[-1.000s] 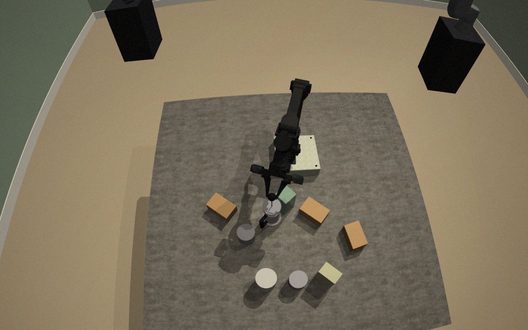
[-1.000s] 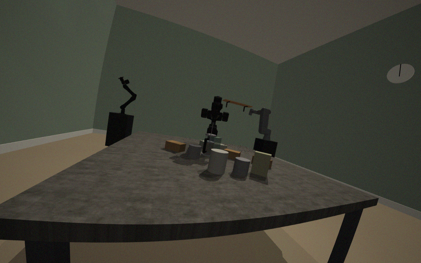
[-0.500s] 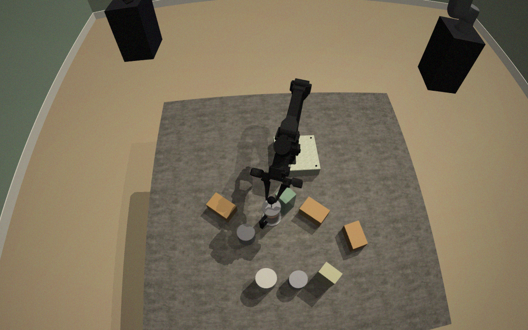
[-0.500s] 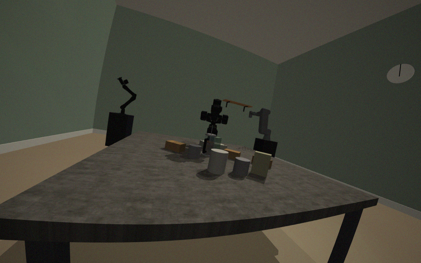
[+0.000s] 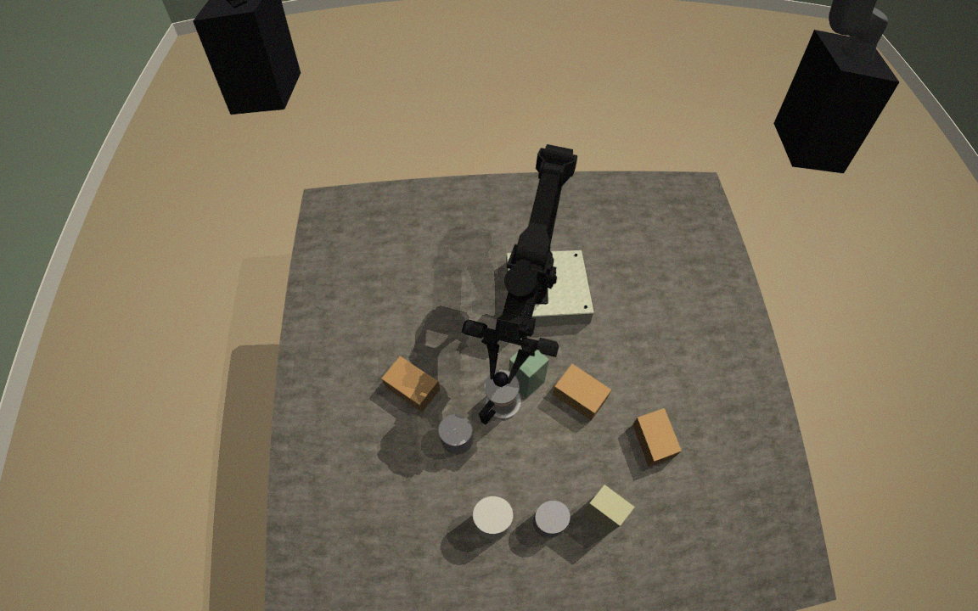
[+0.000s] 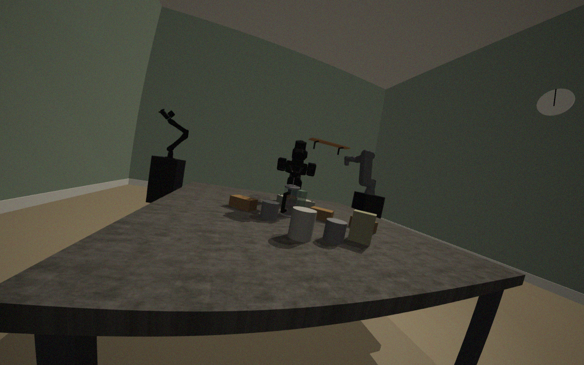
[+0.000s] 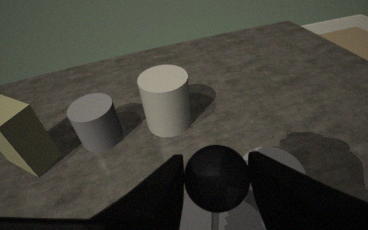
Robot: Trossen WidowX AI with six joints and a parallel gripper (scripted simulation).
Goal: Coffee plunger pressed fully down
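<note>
My gripper tip is 1 cm past the coffee press and 10 cm above it. Round my gripper tip: yellowish block 23 cm ahead, 23 cm to the left, 15 cm below; then pale green block 9 cm behind, 6 cm to the left, 14 cm below.
</note>
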